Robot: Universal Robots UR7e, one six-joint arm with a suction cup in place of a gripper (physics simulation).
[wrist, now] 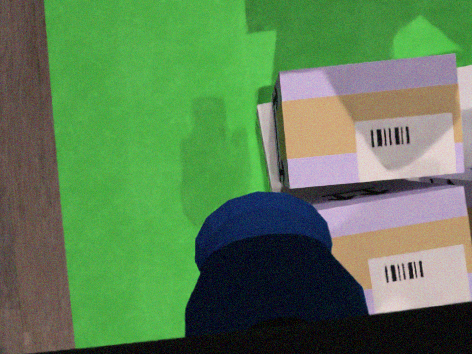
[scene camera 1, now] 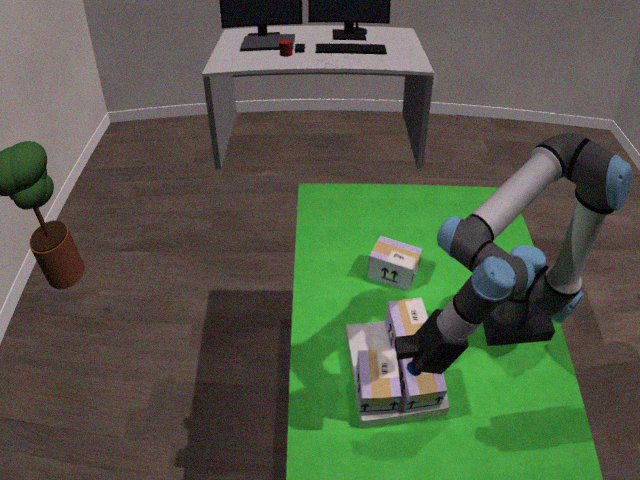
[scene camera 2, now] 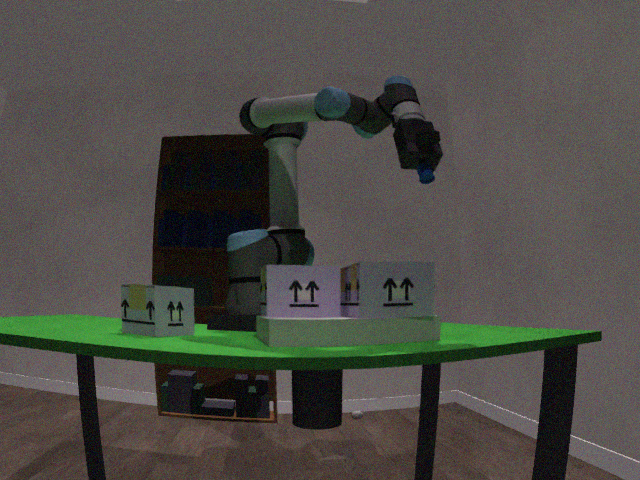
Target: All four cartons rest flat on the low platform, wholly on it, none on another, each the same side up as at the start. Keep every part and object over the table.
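Pixels of known places: hand at its tool point: (wrist: 263, 253) (scene camera 1: 414, 368) (scene camera 2: 427, 179); arm's base at its link origin: (scene camera 1: 508, 307) (scene camera 2: 251, 314).
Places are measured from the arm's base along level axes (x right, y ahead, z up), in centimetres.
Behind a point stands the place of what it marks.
My suction cup (scene camera 1: 414, 367) (scene camera 2: 425, 175) (wrist: 263, 215) is open and holds nothing, tilted high above the platform. One carton (scene camera 1: 394, 262) {z 5.8, x 18.2, y 35.1 cm} (scene camera 2: 157, 310) {z 0.8, x 21.4, y 41.6 cm} stands upright on the table, apart from the low platform (scene camera 1: 372, 338) {z 0.4, x -5.3, y 45.1 cm} (scene camera 2: 351, 330) {z -1.6, x -14.0, y 51.7 cm} (wrist: 266, 145) {z 0.4, x -31.4, y 46.6 cm}. Three cartons stand on the platform, arrows up: a front left one (scene camera 1: 378, 379) {z 10.5, x -24.9, y 47.1 cm} (scene camera 2: 395, 284) {z 6.4, x -22.2, y 51.5 cm} (wrist: 370, 120) {z 10.6, x -23.3, y 46.7 cm}, a front right one (scene camera 1: 424, 384) {z 10.6, x -28.1, y 35.8 cm} (wrist: 400, 240) {z 10.5, x -22.2, y 36.5 cm} beside it, and a back one (scene camera 1: 405, 315) {z 10.5, x -5.7, y 36.8 cm} (scene camera 2: 303, 291) {z 5.5, x -7.5, y 40.6 cm}. The arm hides part of the back and front right cartons in scene camera 1. The front right carton is hidden in scene camera 2.
The green table (scene camera 1: 330, 217) {z -4.4, x 51.3, y 51.3 cm} (scene camera 2: 227, 343) {z -4.4, x 7.4, y 47.6 cm} (wrist: 125, 175) {z -4.4, x -50.2, y 46.0 cm} carries the arm's black base (scene camera 1: 518, 330) {z 0.6, x -9.6, y -0.4 cm} to the right of the platform. Bare platform top shows left of the back carton. A bookshelf (scene camera 2: 210, 135) stands behind the arm. A desk (scene camera 1: 320, 64) and a potted plant (scene camera 1: 57, 255) stand off the table.
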